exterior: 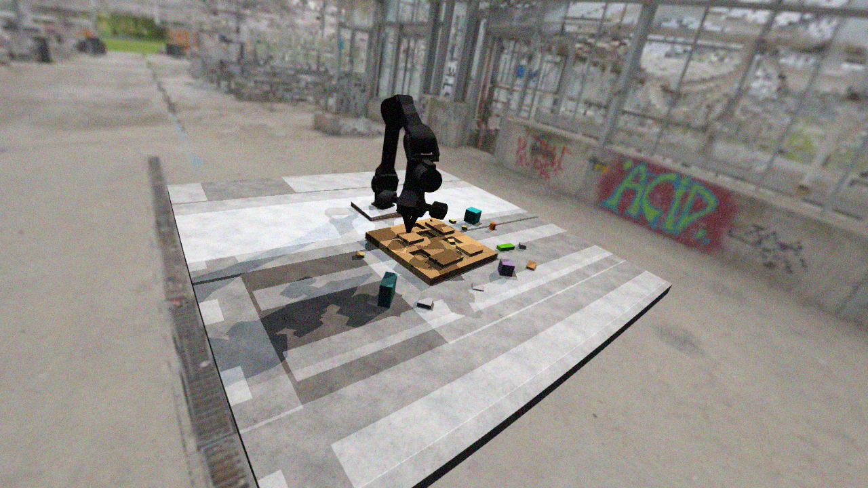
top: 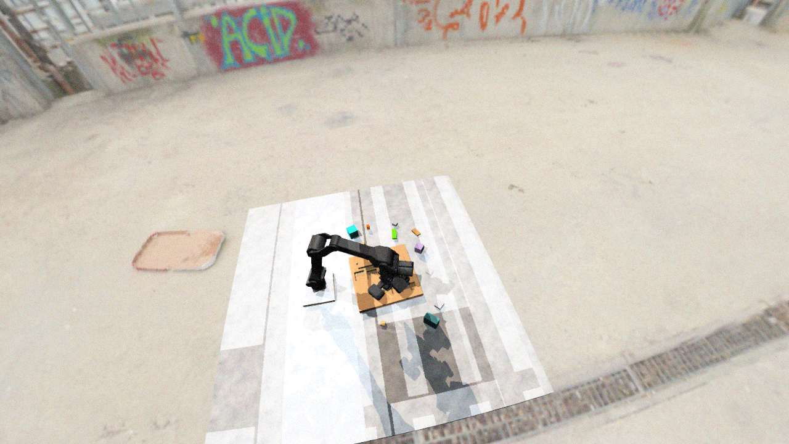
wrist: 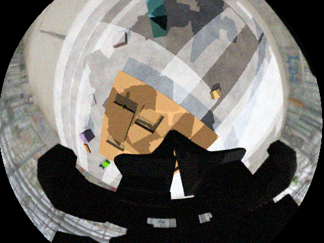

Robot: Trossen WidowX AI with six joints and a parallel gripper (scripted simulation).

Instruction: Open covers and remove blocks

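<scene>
The tan puzzle board is 10 mm ahead of my gripper tip, 130 mm to the left of it and 60 mm below it. The rest, counted from my gripper tip: grey piece 180 mm ahead, 120 mm to the right, 80 mm below; then teal block 120 mm ahead, 180 mm to the right, 50 mm below; then purple cube 230 mm ahead, 190 mm to the left, 60 mm below.
</scene>
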